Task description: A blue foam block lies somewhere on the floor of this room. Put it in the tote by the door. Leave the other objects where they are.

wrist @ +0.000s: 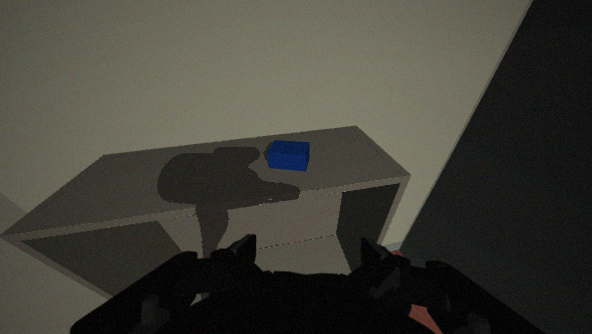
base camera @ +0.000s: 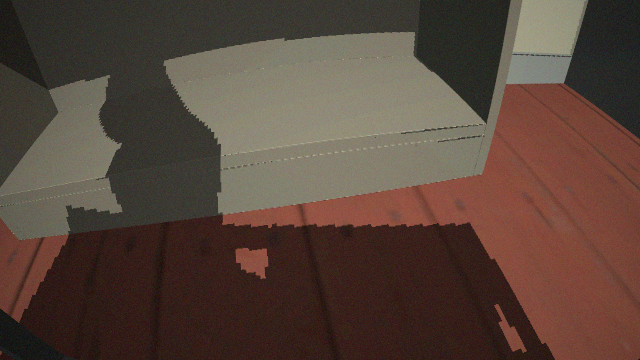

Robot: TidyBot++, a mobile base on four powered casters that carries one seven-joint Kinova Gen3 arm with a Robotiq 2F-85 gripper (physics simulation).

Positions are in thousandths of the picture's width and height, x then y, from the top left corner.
Scene:
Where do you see a blue foam block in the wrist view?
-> At 492, 466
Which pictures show my gripper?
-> The wrist view only.

